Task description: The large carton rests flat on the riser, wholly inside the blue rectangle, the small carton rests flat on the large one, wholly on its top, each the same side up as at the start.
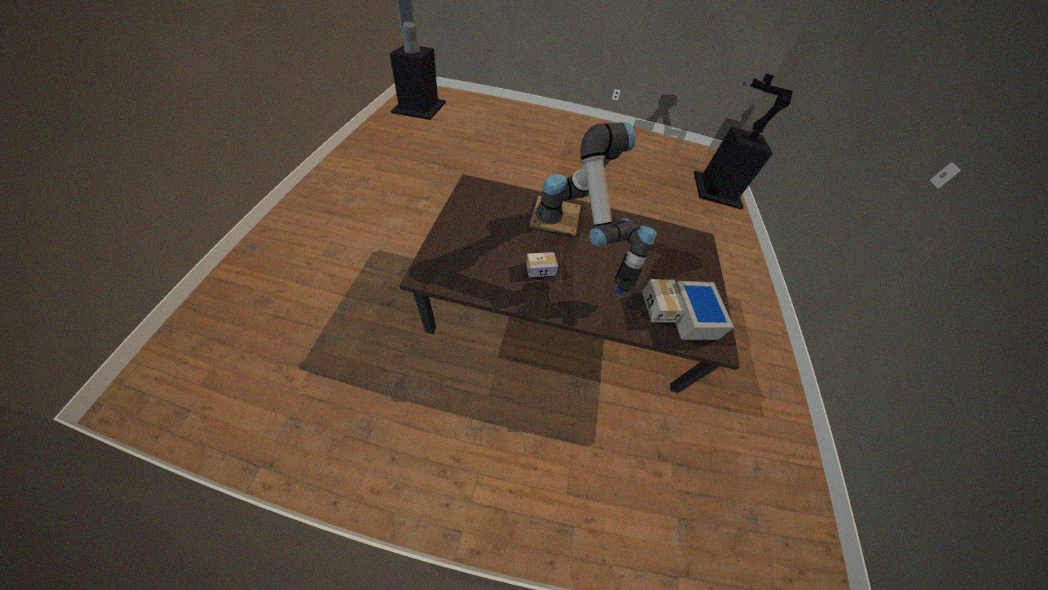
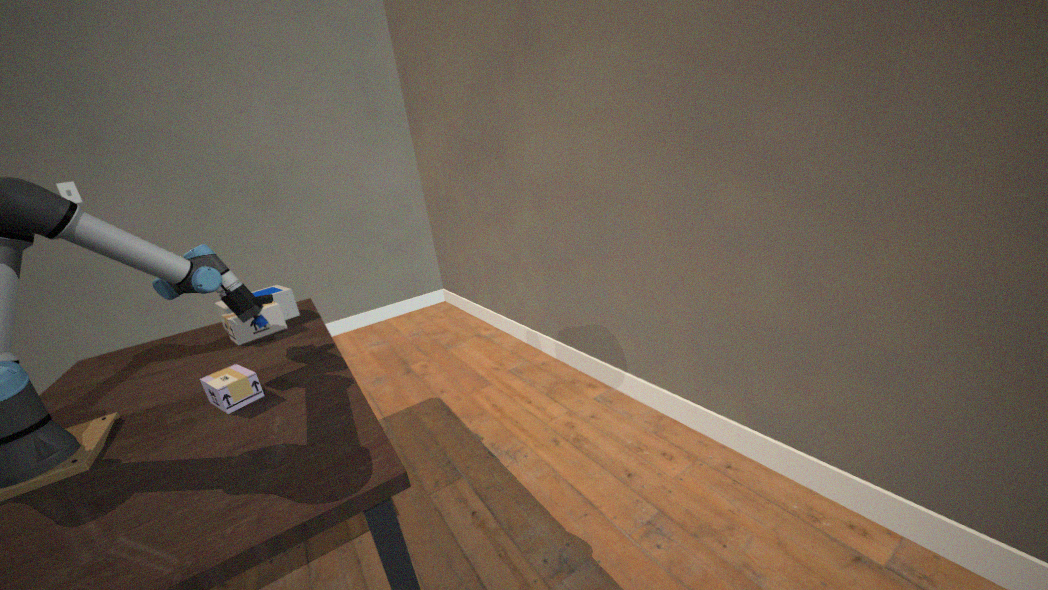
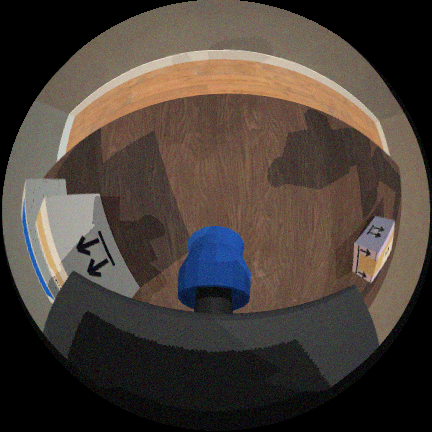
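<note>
The large carton (image 1: 663, 301) (image 2: 239, 334) (image 3: 75, 215), white with a tan tape band, stands on the table close beside the white riser (image 1: 704, 330) (image 2: 291, 303) (image 3: 46, 187). Whether they touch is unclear. The blue rectangle (image 1: 705, 302) on the riser's top is bare. The small carton (image 1: 541, 265) (image 2: 232, 388) (image 3: 374, 247), pale lilac with a tan band, rests on the table, well apart from the large carton. My gripper (image 1: 619, 291) (image 2: 260, 321) (image 3: 215, 236), a blue suction cup, hangs tilted above the table on the small carton's side of the large carton. Nothing is attached to it.
The dark wooden table (image 1: 469, 219) (image 2: 168, 432) (image 3: 215, 150) carries everything. The arm's wooden base plate (image 1: 568, 219) (image 2: 95, 439) sits toward its back. The riser stands near the table's right end. Two black pedestals (image 1: 415, 82) (image 1: 735, 164) stand on the floor beyond the table.
</note>
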